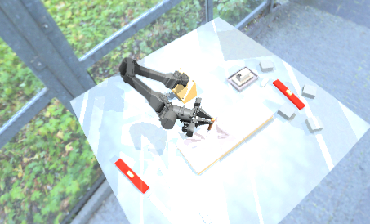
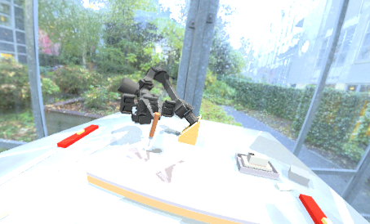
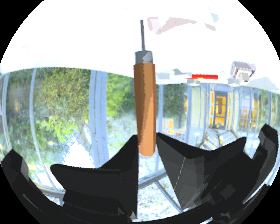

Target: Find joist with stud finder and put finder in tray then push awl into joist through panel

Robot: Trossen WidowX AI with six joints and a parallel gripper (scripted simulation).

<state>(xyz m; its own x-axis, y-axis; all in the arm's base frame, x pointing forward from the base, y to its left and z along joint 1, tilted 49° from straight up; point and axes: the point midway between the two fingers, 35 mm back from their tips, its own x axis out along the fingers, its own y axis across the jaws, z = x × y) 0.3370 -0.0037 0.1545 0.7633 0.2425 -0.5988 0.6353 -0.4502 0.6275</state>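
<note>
The awl lies 6 cm below my gripper tip, 2 cm to the right of it and 1 cm behind it. The rest, counted from my gripper tip: tray 42 cm to the left, 20 cm below, 20 cm behind; then stud finder 40 cm to the left, 20 cm behind, 17 cm below; then light 39 cm to the left, 20 cm behind, 15 cm below.
</note>
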